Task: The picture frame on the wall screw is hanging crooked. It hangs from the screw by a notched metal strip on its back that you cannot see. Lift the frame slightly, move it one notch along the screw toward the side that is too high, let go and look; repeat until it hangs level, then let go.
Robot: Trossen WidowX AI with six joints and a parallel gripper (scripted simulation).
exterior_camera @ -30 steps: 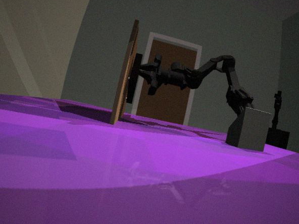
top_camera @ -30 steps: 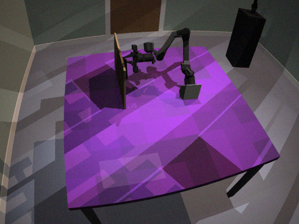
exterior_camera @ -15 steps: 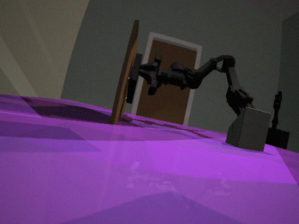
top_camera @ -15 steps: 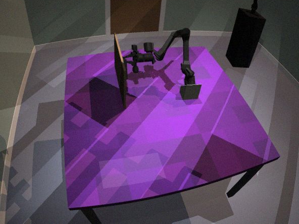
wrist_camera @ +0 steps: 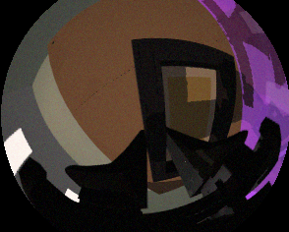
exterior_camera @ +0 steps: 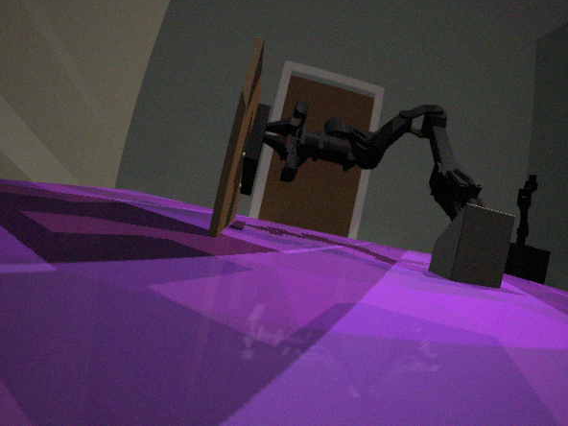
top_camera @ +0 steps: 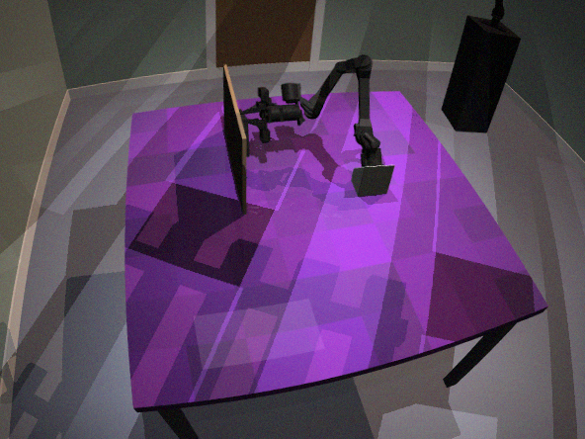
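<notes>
Now: the dark picture frame 50 mm below my gripper tip and 20 mm to the left of it. From my gripper tip the other things lie so: wooden wall panel: 60 mm below, 10 mm to the left, 10 mm ahead.
</notes>
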